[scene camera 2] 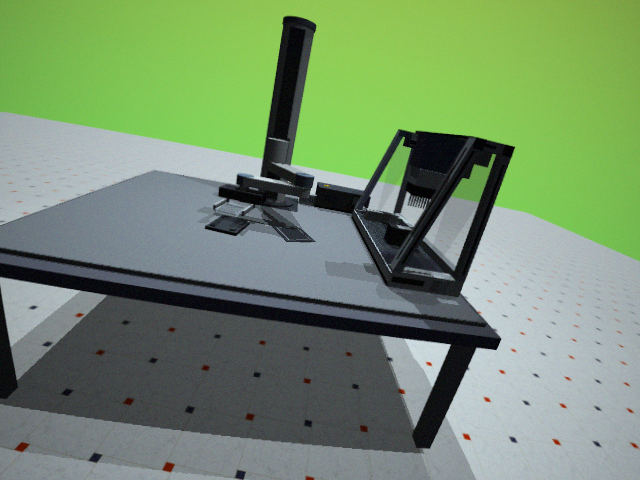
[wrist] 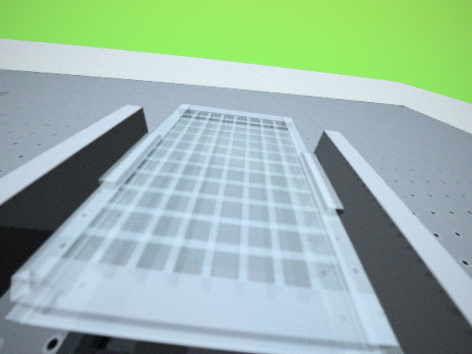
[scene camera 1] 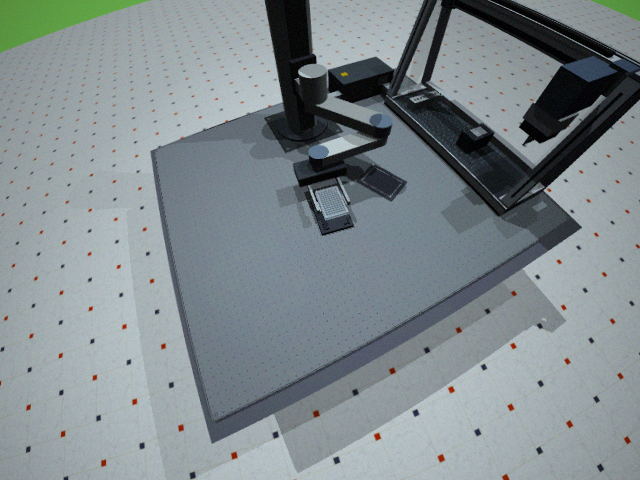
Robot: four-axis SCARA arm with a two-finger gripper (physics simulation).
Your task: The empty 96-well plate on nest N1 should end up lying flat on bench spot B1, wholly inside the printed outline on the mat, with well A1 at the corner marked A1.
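Frame: origin at the arm's base, x ahead, y left, z up, level; centimetres.
Seen in the pictures: gripper, fingertip midpoint: (scene camera 2: 228, 210) (wrist: 232, 134) (scene camera 1: 333, 207); arm's base, origin of the base link: (scene camera 2: 270, 202) (scene camera 1: 302, 126).
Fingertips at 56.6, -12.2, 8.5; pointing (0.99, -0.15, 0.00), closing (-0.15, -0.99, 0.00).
Note:
Pixels of each thing's top centre, then the offset from my fingertips to it, as dx, dy, dz. "pt": a spot on its surface instead. Level surfaces: height alone.
- clear 96-well plate, middle of its top: (wrist: 228, 155) (scene camera 1: 331, 201) (scene camera 2: 231, 208) -2.7, +0.4, +0.3
- nest N1, middle of its top: (wrist: 223, 226) (scene camera 1: 331, 210) (scene camera 2: 229, 222) -2.7, +0.3, -5.5
- dark mat, its level: dz -7.1
- dark box, surface spot: (scene camera 2: 338, 196) pt -60.1, +49.0, +1.1
- framed machine with a pipetting head, surface spot: (scene camera 2: 436, 149) pt +21.2, +62.8, +37.1
- bench, its level: dz -7.3
The clear 96-well plate (scene camera 1: 331, 202) (scene camera 2: 233, 208) (wrist: 210, 200) is held level between the two fingers of my gripper (scene camera 1: 332, 203) (scene camera 2: 233, 207) (wrist: 232, 134), which is shut on its long sides. The plate is up in the air above nest N1 (scene camera 1: 337, 225) (scene camera 2: 226, 225), a dark tray whose near part shows past the plate in scene camera 1. Bench spot B1, a dark mat (scene camera 1: 383, 181) (scene camera 2: 296, 235) with a pale printed outline, lies to the right of the nest. The A1 mark and the plate's well A1 are too small to tell.
The arm's column (scene camera 1: 292, 67) (scene camera 2: 291, 93) stands behind the gripper. A dark box (scene camera 1: 361, 77) (scene camera 2: 338, 196) stands to the right of the column. A framed machine with a pipetting head (scene camera 1: 571, 98) (scene camera 2: 436, 149) stands at the right side of the bench (scene camera 1: 268, 310) (scene camera 2: 155, 248).

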